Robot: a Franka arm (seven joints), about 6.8 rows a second.
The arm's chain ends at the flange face. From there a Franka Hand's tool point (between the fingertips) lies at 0.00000 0.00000 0.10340 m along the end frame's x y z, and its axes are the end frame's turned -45 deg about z.
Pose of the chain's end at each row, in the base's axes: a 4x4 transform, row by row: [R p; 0 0 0 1], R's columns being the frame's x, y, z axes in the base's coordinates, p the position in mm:
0.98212, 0.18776, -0.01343, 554.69; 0.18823, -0.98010, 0.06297, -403.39; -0.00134, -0.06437, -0.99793, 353.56; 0, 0, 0, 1
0.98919, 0.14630, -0.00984, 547.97; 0.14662, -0.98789, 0.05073, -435.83; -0.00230, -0.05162, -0.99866, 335.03; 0, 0, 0, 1
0.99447, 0.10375, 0.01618, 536.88; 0.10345, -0.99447, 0.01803, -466.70; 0.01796, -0.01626, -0.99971, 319.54; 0, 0, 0, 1
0.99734, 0.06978, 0.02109, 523.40; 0.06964, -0.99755, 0.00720, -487.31; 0.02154, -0.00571, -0.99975, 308.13; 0, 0, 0, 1
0.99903, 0.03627, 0.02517, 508.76; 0.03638, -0.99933, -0.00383, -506.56; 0.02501, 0.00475, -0.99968, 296.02; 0, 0, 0, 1
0.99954, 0.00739, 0.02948, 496.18; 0.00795, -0.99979, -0.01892, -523.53; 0.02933, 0.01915, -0.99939, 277.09; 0, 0, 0, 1
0.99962, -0.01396, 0.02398, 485.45; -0.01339, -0.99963, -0.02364, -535.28; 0.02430, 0.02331, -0.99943, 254.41; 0, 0, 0, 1
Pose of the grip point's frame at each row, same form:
0.56170, 0.82723, -0.01343, 553.30; 0.82613, -0.55994, 0.06297, -396.88; 0.04457, -0.04646, -0.99793, 250.37; 0, 0, 0, 1
0.59601, 0.80291, -0.00984, 546.95; 0.80222, -0.59487, 0.05073, -430.58; 0.03487, -0.03813, -0.99866, 231.77; 0, 0, 0, 1
0.62983, 0.77656, 0.01618, 538.55; 0.77635, -0.63005, 0.01803, -464.84; 0.02420, 0.00120, -0.99971, 216.17; 0, 0, 0, 1
0.65588, 0.75457, 0.02109, 525.58; 0.75462, -0.65613, 0.00720, -486.57; 0.01927, 0.01119, -0.99975, 204.76; 0, 0, 0, 1
0.68077, 0.73207, 0.02517, 511.36; 0.73236, -0.68091, -0.00383, -506.96; 0.01433, 0.02104, -0.99968, 192.65; 0, 0, 0, 1
0.70156, 0.71201, 0.02948, 499.23; 0.71258, -0.70134, -0.01892, -525.49; 0.00720, 0.03428, -0.99939, 173.75; 0, 0, 0, 1
0.71671, 0.69697, 0.02398, 487.93; 0.69738, -0.71631, -0.02364, -537.72; 0.00070, 0.03367, -0.99943, 151.07; 0, 0, 0, 1

